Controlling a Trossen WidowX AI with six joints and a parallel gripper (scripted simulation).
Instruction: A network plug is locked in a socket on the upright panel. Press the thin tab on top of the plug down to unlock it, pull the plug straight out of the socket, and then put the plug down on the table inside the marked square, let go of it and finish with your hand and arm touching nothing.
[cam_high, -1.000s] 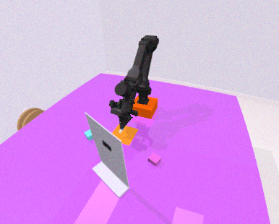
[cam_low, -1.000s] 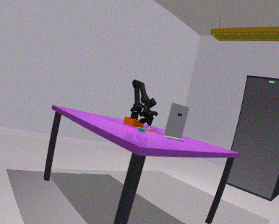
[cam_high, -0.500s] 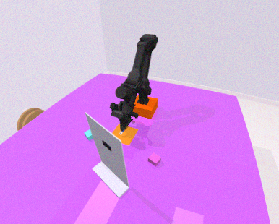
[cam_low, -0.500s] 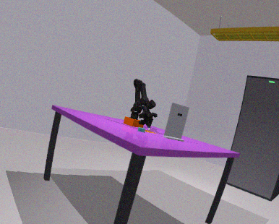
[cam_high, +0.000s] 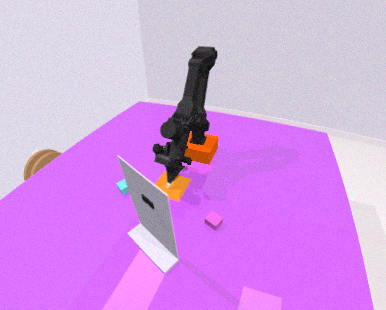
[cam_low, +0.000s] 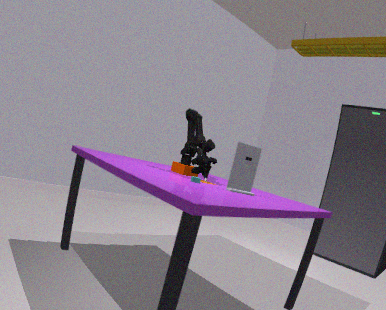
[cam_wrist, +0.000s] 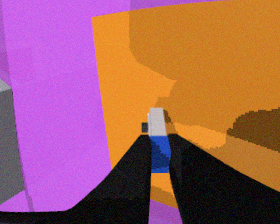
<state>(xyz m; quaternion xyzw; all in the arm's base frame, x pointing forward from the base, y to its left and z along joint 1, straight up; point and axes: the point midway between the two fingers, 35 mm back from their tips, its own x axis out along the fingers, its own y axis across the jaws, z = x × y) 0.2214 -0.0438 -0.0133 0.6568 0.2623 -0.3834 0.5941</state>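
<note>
Right now the network plug is right at my gripper tip. The rest, counted from my gripper tip: grey upright panel 230 mm ahead, 100 mm above, 50 mm to the left; orange marked square 20 mm below, 10 mm behind; thin pale tab 10 mm below, 10 mm ahead.
</note>
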